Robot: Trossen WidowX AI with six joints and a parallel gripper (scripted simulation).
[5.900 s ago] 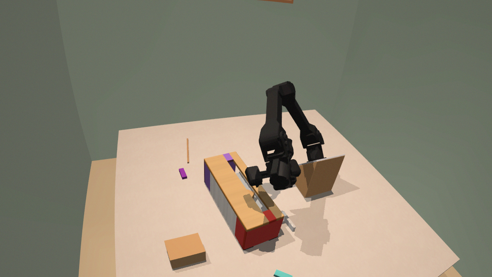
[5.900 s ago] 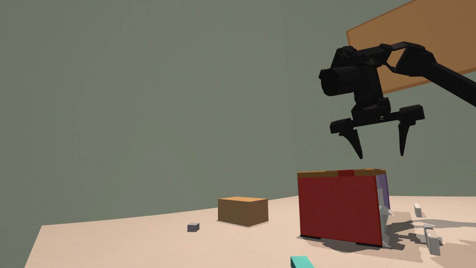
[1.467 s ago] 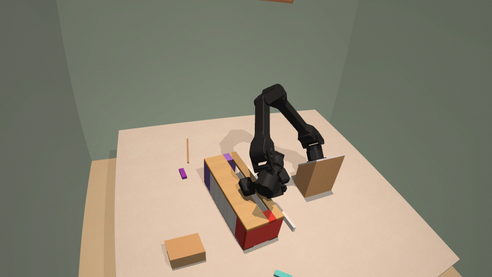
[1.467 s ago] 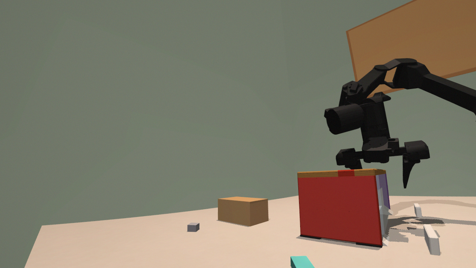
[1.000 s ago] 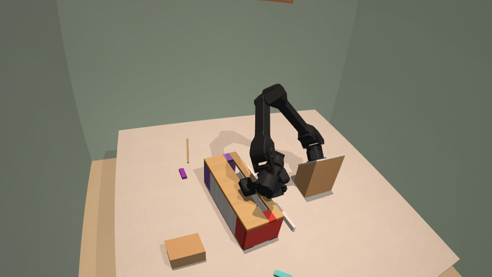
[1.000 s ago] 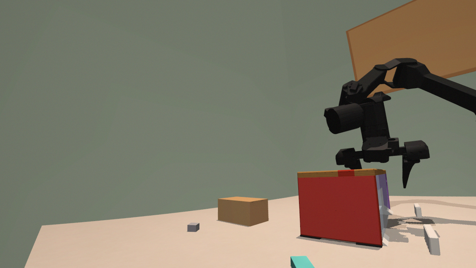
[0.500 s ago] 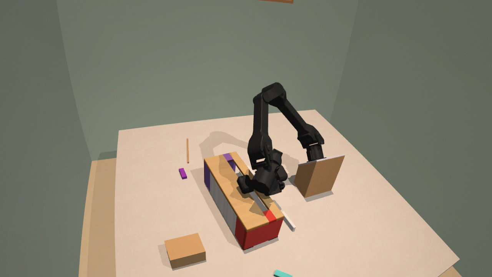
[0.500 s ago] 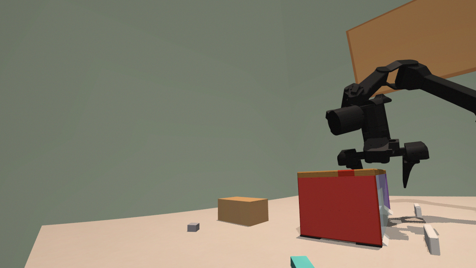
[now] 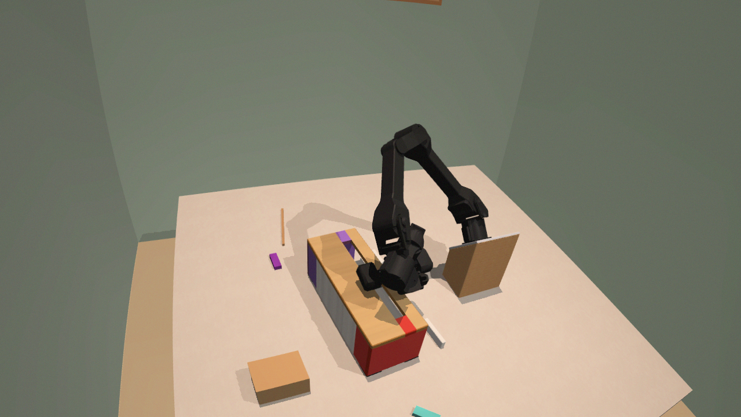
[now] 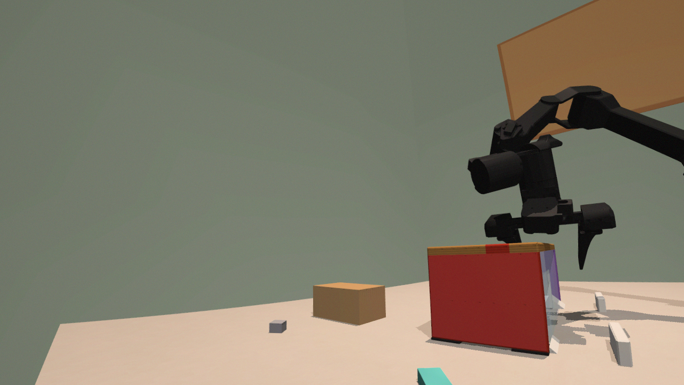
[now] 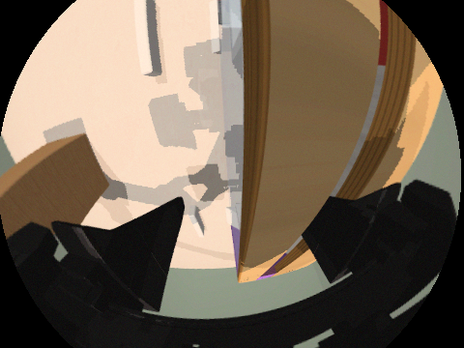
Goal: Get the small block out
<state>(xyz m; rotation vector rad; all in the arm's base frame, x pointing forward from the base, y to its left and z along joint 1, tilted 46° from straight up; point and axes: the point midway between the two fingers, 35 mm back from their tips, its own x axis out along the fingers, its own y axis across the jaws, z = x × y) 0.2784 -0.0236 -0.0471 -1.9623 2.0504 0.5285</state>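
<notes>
The tan block is 6 cm ahead of my gripper tip and 2 cm to the right of it. Also, from my gripper tip: long box 4 cm ahead, 2 cm below; then teal block 6 cm ahead, 35 cm to the left, 8 cm below; then purple block 23 cm ahead, 26 cm to the right, 8 cm below.
</notes>
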